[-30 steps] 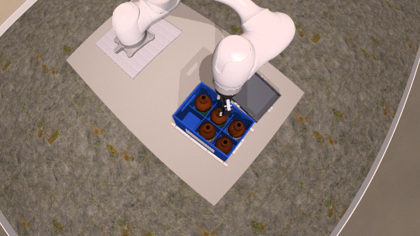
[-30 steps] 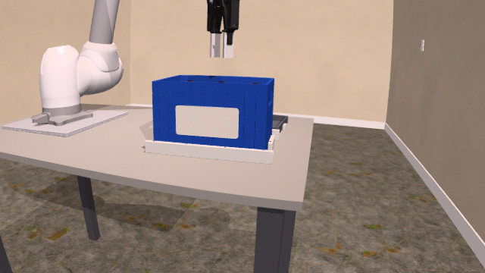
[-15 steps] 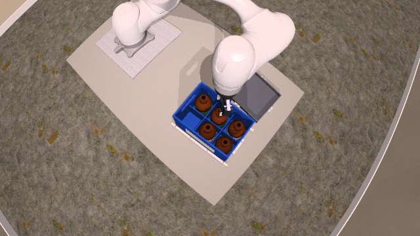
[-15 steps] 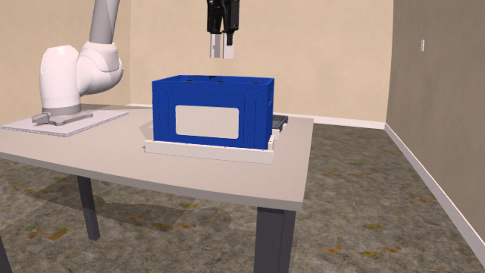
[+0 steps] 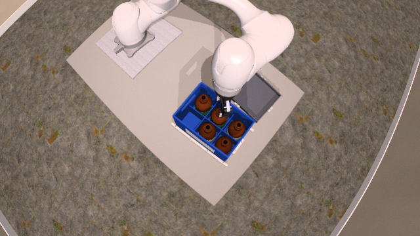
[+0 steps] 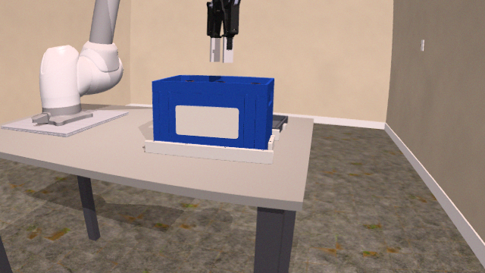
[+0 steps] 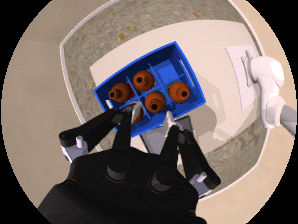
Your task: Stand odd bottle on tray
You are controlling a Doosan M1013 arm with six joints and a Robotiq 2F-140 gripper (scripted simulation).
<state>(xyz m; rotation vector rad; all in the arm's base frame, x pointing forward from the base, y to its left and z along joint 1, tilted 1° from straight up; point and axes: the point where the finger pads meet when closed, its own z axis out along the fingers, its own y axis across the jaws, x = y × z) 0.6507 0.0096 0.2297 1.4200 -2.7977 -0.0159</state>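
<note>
Now: the crate 1 cm ahead of my hand, 4 cm to the right of it and 16 cm below it. Round my hand: bottle 10 cm ahead, 7 cm to the right, 16 cm below; dark grey tray 22 cm to the left, 23 cm below.
</note>
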